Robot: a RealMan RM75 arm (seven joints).
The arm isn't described. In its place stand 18 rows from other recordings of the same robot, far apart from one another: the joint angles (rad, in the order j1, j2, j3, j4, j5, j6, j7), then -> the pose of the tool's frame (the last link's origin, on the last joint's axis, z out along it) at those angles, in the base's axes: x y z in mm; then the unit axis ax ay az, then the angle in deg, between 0 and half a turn.
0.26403, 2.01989, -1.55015, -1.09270, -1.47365, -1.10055, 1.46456 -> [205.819, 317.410, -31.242, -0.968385, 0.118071, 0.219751, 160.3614]
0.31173, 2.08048, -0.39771, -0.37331, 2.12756, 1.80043, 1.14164 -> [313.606, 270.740, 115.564, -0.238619, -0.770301, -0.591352, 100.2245]
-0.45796, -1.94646, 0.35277, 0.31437, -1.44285, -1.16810, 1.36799 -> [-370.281, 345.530, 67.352, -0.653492, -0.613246, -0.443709, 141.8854]
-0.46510, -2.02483, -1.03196, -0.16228, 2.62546, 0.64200, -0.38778 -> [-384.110, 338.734, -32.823, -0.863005, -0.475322, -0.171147, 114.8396]
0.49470, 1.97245, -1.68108, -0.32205, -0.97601, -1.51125, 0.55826 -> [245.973, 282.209, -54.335, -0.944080, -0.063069, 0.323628, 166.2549]
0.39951, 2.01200, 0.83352, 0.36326, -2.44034, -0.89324, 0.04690 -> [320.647, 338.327, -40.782, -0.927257, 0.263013, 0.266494, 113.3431]
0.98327, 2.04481, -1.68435, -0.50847, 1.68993, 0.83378, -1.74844 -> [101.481, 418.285, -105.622, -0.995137, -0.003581, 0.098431, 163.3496]
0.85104, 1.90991, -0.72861, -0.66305, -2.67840, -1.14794, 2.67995 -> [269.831, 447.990, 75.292, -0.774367, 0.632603, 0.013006, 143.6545]
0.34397, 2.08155, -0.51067, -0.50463, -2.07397, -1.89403, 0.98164 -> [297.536, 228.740, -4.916, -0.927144, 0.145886, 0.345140, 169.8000]
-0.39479, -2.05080, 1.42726, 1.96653, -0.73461, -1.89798, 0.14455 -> [-130.025, 272.139, 52.188, -0.901598, -0.417614, 0.112778, 160.3572]
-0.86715, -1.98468, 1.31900, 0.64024, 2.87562, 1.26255, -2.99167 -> [-272.503, 402.960, 2.292, -0.769180, -0.567078, 0.294593, 145.7026]
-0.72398, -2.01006, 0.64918, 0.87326, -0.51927, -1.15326, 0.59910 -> [-283.418, 426.790, 80.709, -0.791556, -0.607213, -0.068788, 140.3038]
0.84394, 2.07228, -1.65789, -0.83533, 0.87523, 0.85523, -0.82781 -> [138.907, 413.693, -92.133, -0.982422, 0.175149, -0.064576, 155.5674]
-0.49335, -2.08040, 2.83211, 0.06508, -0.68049, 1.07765, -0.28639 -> [-315.289, 296.113, -92.294, -0.966251, -0.152022, -0.207963, 136.8743]
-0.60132, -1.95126, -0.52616, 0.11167, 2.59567, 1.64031, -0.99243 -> [-278.889, 330.291, 21.260, -0.845547, -0.250148, -0.471674, 150.5565]
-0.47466, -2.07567, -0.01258, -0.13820, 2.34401, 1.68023, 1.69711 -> [-237.269, 238.861, -78.692, -0.567441, 0.820611, -0.067886, 119.2800]
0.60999, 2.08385, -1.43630, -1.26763, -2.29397, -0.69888, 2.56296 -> [112.235, 437.193, 12.799, -0.936576, 0.298617, 0.183447, 135.6664]
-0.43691, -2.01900, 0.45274, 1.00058, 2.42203, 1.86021, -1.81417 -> [-319.081, 280.879, 86.149, -0.905515, -0.412574, -0.099117, 167.0666]
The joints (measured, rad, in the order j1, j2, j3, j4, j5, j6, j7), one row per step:
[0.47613 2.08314 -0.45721 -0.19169 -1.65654 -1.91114 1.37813]
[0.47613 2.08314 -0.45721 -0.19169 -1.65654 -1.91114 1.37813]
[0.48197 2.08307 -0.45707 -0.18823 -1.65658 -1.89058 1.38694]
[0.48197 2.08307 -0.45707 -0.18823 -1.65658 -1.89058 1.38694]
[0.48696 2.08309 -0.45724 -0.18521 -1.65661 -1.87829 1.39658]
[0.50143 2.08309 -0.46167 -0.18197 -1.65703 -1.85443 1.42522]
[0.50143 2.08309 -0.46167 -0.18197 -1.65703 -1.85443 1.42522]
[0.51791 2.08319 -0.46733 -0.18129 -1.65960 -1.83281 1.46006]
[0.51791 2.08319 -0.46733 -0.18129 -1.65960 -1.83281 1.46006]
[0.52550 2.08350 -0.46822 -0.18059 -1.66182 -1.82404 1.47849]
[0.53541 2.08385 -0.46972 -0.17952 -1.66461 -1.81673 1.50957]
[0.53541 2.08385 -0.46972 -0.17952 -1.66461 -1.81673 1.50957]
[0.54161 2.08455 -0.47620 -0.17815 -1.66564 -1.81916 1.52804]
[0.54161 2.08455 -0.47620 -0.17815 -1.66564 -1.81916 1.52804]
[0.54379 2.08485 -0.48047 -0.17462 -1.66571 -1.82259 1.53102]
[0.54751 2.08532 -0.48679 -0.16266 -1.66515 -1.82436 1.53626]
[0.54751 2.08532 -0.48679 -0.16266 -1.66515 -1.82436 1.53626]
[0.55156 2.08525 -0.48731 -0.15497 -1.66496 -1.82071 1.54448]
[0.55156 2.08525 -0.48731 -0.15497 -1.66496 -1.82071 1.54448]
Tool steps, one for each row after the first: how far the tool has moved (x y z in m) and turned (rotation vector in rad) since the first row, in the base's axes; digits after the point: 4 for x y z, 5 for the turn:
[0.0000 0.0000 0.0000 0.00000 0.00000 0.00000]
[0.0000 0.0032 -0.0018 -0.00901 -0.00527 -0.01535]
[0.0000 0.0032 -0.0018 -0.00901 -0.00527 -0.01535]
[-0.0004 0.0053 -0.0031 -0.01880 -0.00583 -0.02472]
[-0.0027 0.0105 -0.0057 -0.04757 -0.00627 -0.03844]
[-0.0027 0.0105 -0.0057 -0.04757 -0.00627 -0.03844]
[-0.0058 0.0159 -0.0081 -0.08207 -0.00631 -0.04848]
[-0.0058 0.0159 -0.0081 -0.08207 -0.00631 -0.04848]
[-0.0074 0.0183 -0.0093 -0.09972 -0.00401 -0.05369]
[-0.0098 0.0208 -0.0105 -0.12893 0.00419 -0.05951]
[-0.0098 0.0208 -0.0105 -0.12893 0.00419 -0.05951]
[-0.0122 0.0213 -0.0117 -0.15118 0.01091 -0.05486]
[-0.0122 0.0213 -0.0117 -0.15118 0.01091 -0.05486]
[-0.0133 0.0207 -0.0125 -0.15963 0.01422 -0.05011]
[-0.0150 0.0197 -0.0149 -0.17662 0.02248 -0.04831]
[-0.0150 0.0197 -0.0149 -0.17662 0.02248 -0.04831]
[-0.0160 0.0202 -0.0163 -0.18854 0.02857 -0.05283]
[-0.0160 0.0202 -0.0163 -0.18854 0.02857 -0.05283]

